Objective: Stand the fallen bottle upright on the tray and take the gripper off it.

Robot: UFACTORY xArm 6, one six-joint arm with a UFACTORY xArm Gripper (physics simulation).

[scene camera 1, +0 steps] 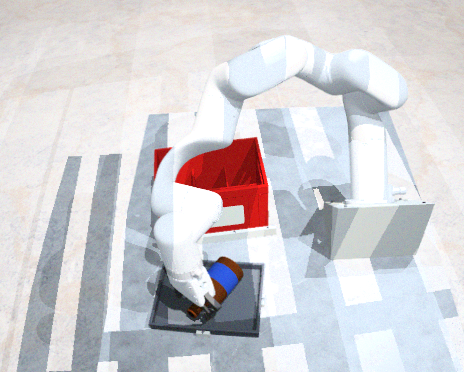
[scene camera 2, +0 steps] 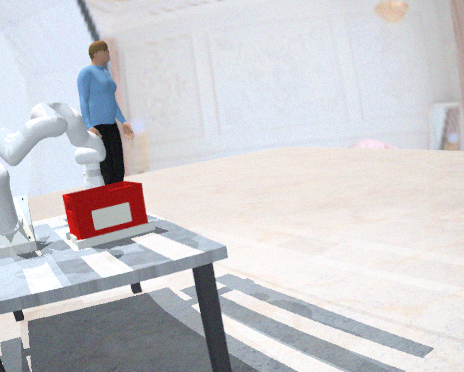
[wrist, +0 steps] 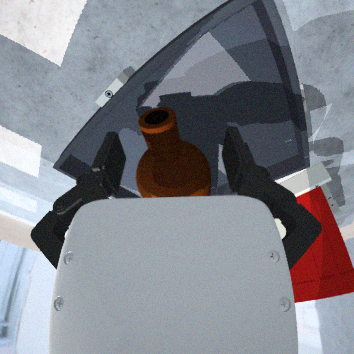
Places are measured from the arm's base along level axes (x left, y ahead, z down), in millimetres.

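Where they show: gripper, fingertip midpoint: (scene camera 1: 196, 305) (wrist: 171, 141); arm's base at its link origin: (scene camera 1: 369, 203) (scene camera 2: 7, 221).
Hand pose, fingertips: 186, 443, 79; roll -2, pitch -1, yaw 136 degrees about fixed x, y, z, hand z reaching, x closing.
Note:
Things, the pixels of their top centre, and the offset from my fingertips, as dx, dy, dz.
- brown bottle at its top centre: (wrist: 174, 214) (scene camera 1: 210, 281) -34, -36, -41
- dark tray at its top centre: (wrist: 182, 165) (scene camera 1: 208, 293) -38, -28, +13
- red crate at its top centre: (wrist: 279, 297) (scene camera 1: 208, 166) (scene camera 2: 100, 189) -312, -54, -137
The brown bottle (scene camera 1: 224, 279) (wrist: 174, 172) with a blue label lies on its side on the dark tray (scene camera 1: 260, 310) (wrist: 175, 85). In scene camera 1 its neck points to the front left and its base to the back right. My gripper (scene camera 1: 207, 307) (wrist: 171, 141) is open, with its fingers on either side of the bottle's neck and shoulder. In the wrist view a gap shows between each finger and the bottle. The gripper's body hides the label and base there. The bottle, the tray and the gripper do not show in scene camera 2.
A red crate (scene camera 1: 245, 197) (scene camera 2: 137, 205) (wrist: 322, 250) with dividers stands behind the tray on a pale base. The arm's mount (scene camera 1: 380, 230) stands at the right of the table in scene camera 1. A person (scene camera 2: 102, 95) in a blue top stands behind the table.

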